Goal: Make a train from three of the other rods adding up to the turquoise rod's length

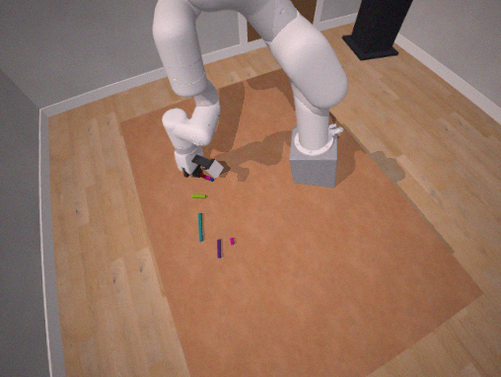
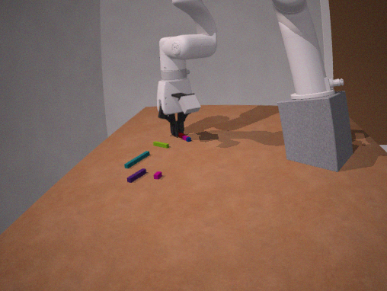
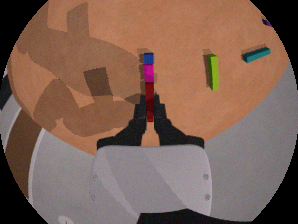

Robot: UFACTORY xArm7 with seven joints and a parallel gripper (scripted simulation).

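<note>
Now: hand 20 mm above the red rod. The rest, counted from my hand: lime rod (100 mm to the left, 20 mm below, 10 mm ahead); blue rod (50 mm behind, 40 mm to the left, 20 mm below); turquoise rod (220 mm to the left, 20 mm below, 20 mm ahead).
</note>
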